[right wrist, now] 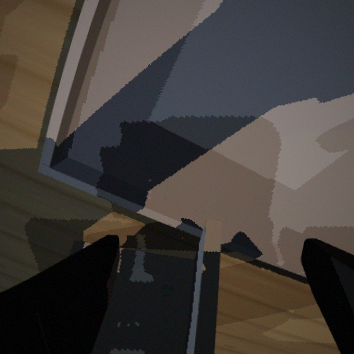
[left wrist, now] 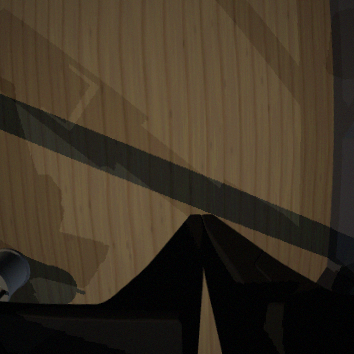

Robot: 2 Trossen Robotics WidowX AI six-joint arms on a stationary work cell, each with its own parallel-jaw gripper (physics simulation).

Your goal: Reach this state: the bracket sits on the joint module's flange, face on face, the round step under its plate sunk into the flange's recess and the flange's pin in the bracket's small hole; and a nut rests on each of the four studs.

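Places are measured from the left arm's base along level axes (x down, y back, z left), in centimetres.
Where they show: left gripper, fingertip midpoint: (left wrist: 200,225); right gripper, fingertip midpoint: (right wrist: 211,248).
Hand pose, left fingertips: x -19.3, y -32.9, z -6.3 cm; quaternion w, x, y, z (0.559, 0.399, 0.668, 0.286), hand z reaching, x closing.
Observation:
After its pixels a point has its place.
My left gripper (left wrist: 200,225) @[x -19.3, y -32.9, z -6.3 cm] is shut and empty, its tips together over the wooden table. A grey cylindrical part (left wrist: 15,270) @[x 3.5, y -44.4, z 16.2 cm] shows at the left edge of the left wrist view; I cannot tell whether it is the joint module. My right gripper (right wrist: 211,248) @[x 3.4, y -53.1, z 24.9 cm] is open, with nothing gripped. Between and below its fingers, a dark flat plate with a thin upright wall (right wrist: 197,300) @[x 1.4, y -52.4, z 24.7 cm], which looks like the bracket, lies beside a tray corner. The left finger hides part of the plate. The flange, its pin, the studs and the nuts cannot be made out in either view.
A large shallow tray (right wrist: 70,70) @[x 4.7, y -52.0, z 32.7 cm] with a raised rim fills the upper right of the right wrist view, close to the dark plate. Wooden table (left wrist: 165,90) @[x 6.3, y -38.7, z -14.1 cm] (right wrist: 30,100) @[x 6.3, y -49.1, z 32.8 cm] shows in both views, with hard shadows across it. A dark bluish area (left wrist: 344,150) @[x 4.3, y -14.2, z -19.7 cm] runs along the table's right edge.

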